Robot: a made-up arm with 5 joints. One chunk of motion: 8 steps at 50 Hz.
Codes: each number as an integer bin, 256 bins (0 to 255) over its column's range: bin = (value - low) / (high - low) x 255, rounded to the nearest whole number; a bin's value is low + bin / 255 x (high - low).
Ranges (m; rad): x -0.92..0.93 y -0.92..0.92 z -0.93..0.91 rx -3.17..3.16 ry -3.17..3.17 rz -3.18..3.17
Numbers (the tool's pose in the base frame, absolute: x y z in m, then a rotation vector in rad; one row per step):
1: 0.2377 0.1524 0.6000 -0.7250 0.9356 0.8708
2: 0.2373 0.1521 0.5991 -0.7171 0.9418 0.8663
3: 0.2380 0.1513 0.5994 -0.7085 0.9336 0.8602
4: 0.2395 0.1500 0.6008 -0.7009 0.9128 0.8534
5: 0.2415 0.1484 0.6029 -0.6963 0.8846 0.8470
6: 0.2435 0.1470 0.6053 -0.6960 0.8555 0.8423
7: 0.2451 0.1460 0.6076 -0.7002 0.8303 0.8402
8: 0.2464 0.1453 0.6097 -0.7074 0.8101 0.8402
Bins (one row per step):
1: 160 149 212 98 165 163
2: 160 149 212 99 165 162
3: 160 148 212 99 165 162
4: 160 148 212 99 164 162
5: 160 148 212 100 163 162
6: 160 148 213 100 162 162
7: 161 148 213 99 161 161
8: 161 148 213 99 160 161

